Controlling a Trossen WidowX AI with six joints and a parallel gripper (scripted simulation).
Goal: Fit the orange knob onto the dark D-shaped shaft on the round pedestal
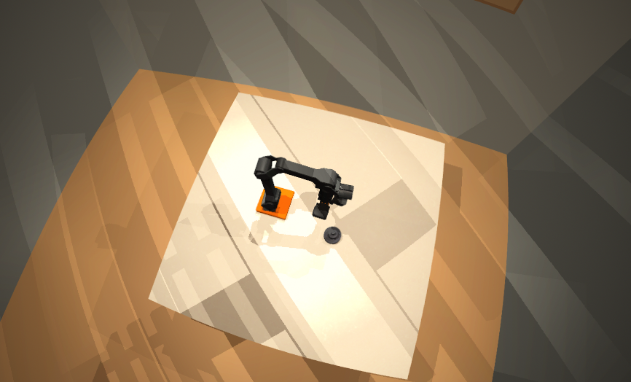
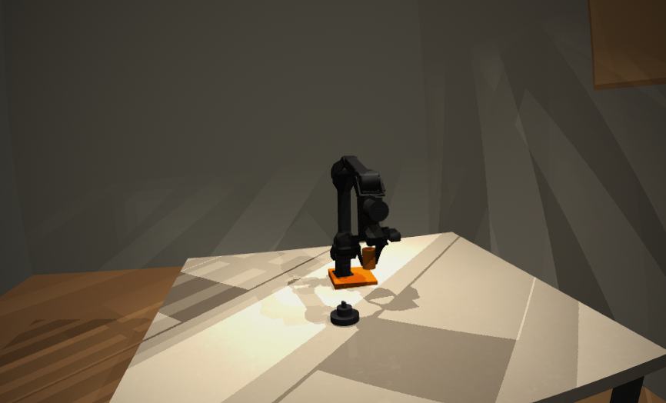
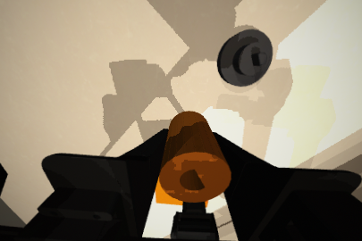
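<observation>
My gripper tip is now 60 mm short of the dark round pedestal, 100 mm to the left of it and 110 mm above it. Also, from my gripper tip: orange knob (20 mm above).
</observation>
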